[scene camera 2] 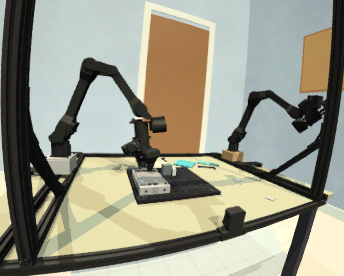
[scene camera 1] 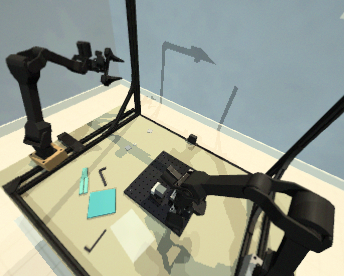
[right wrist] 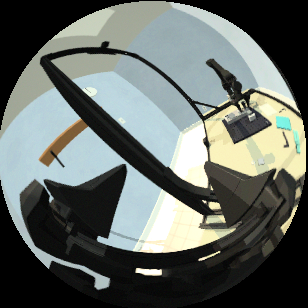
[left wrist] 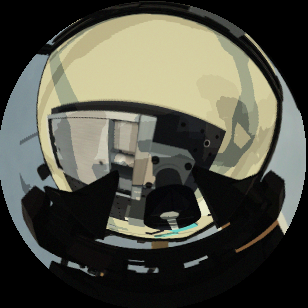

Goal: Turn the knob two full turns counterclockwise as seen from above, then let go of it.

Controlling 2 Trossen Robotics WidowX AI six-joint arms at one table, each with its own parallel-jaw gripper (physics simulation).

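Frame: origin at the left arm's base, x ahead, y left, z up, level; centimetres.
Seen in the pictures: left gripper, fingertip midpoint: (scene camera 2: 145, 170) (scene camera 1: 177, 206) (right wrist: 244, 109) (left wrist: 155, 171); right gripper, fingertip midpoint: (scene camera 2: 316, 115) (scene camera 1: 123, 69) (right wrist: 166, 166); left arm's base, origin of the base link: (scene camera 2: 60, 155) (right wrist: 230, 93); right arm's base, origin of the base link: (scene camera 2: 233, 150) (scene camera 1: 46, 152).
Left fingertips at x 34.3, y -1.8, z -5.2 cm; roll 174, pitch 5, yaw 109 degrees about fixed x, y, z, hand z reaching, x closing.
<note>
Pixels of each thing's middle, then the offset from my left fingertips to it. "spot": a spot on its surface instead. Level surfaces: height alone.
- black round knob, body centre: (left wrist: 171, 210) dx -0.8, dy +0.9, dz +5.0 cm
- black perforated board, its level: dz -1.6 cm
- silver box-like stage, body centre: (left wrist: 81, 149) (scene camera 2: 149, 180) (right wrist: 234, 115) dx +0.3, dy -10.1, dz -0.1 cm
- small white block, surface spot: (scene camera 2: 173, 171) spot: dx +12.0, dy -2.2, dz +0.3 cm
- cyan plate, body centre: (left wrist: 181, 226) (scene camera 1: 102, 202) (scene camera 2: 184, 163) dx +25.1, dy +19.0, dz -2.4 cm
- cyan tool, body centre: (scene camera 1: 84, 180) dx +39.8, dy +18.5, dz -2.3 cm
- black box, surface spot: (scene camera 2: 234, 220) (scene camera 1: 195, 138) spot: dx +16.6, dy -39.1, dz +0.5 cm
The black round knob (left wrist: 159, 203) with a light pointer on its top shows low in the left wrist view. It stands on a grey bracket at the black perforated board (scene camera 1: 142, 186) (scene camera 2: 200, 188), beside a silver box-like stage (left wrist: 82, 145) (scene camera 2: 155, 190). My left gripper (left wrist: 155, 171) (scene camera 2: 146, 166) points down, low over the board at the knob. It is open, its fingers apart on either side of the knob in the left wrist view, with nothing gripped. The arm hides the knob in scene camera 2. My right gripper (scene camera 1: 120, 70) (right wrist: 166, 166) is open and empty, raised away from the board.
A small white block (scene camera 1: 159, 189) (scene camera 2: 173, 171) stands on the board near the left gripper. A cyan plate (scene camera 1: 101, 203) (scene camera 2: 184, 163), a cyan tool (scene camera 1: 83, 181) and two black hex keys (scene camera 1: 103, 176) (scene camera 1: 95, 241) lie on the table. A black box (scene camera 1: 192, 139) (scene camera 2: 234, 220) sits at the table edge.
</note>
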